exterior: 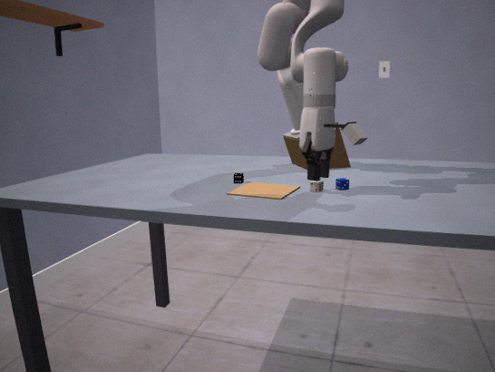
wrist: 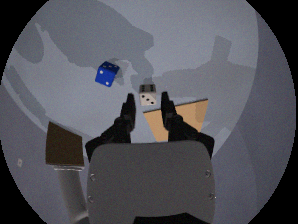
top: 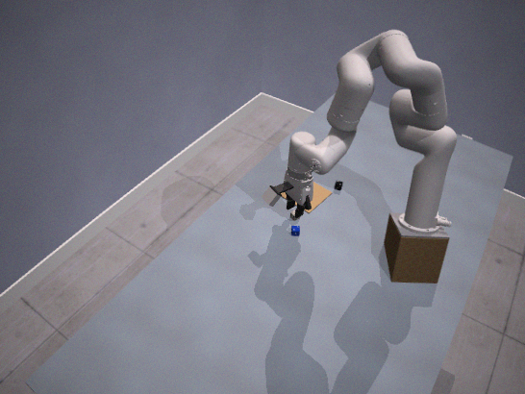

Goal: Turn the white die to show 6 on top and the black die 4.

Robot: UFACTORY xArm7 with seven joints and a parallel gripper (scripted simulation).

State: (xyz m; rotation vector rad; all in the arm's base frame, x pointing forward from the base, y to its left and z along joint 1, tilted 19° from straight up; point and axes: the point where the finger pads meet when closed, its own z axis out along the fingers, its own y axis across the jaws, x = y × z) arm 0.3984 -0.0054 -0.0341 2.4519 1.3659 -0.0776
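Now: the white die 4 cm below my hand. Also, from my hand: blue die (3 cm behind, 6 cm to the left, 4 cm below); then black die (10 cm behind, 21 cm to the right, 4 cm below); then mat (13 cm to the right, 5 cm below).
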